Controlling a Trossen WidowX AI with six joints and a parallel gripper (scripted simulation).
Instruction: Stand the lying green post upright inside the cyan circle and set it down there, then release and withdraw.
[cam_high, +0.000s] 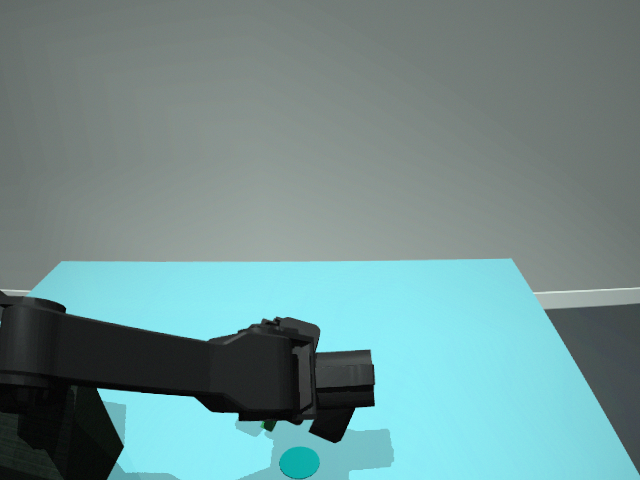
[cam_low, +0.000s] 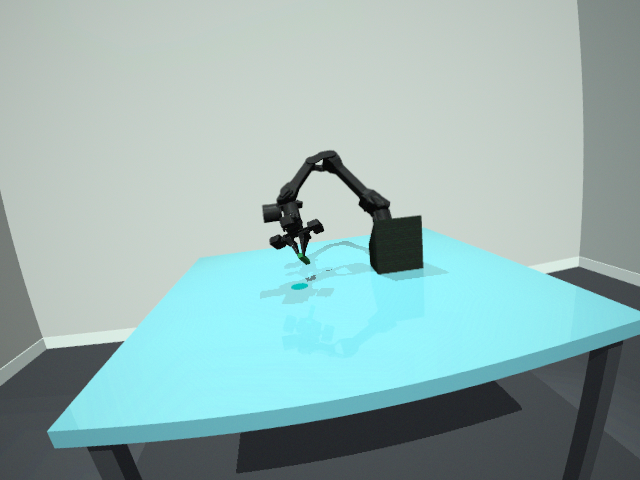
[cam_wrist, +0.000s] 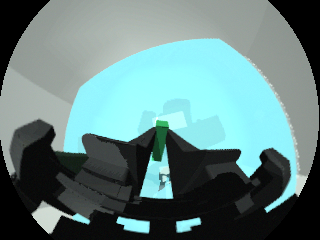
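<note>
Now: the cyan circle 12 cm below my gripper tip, 3 cm to the right of it and 2 cm ahead of it. Round my gripper tip: green post 2 cm to the right, 1 cm below, 1 cm behind.
</note>
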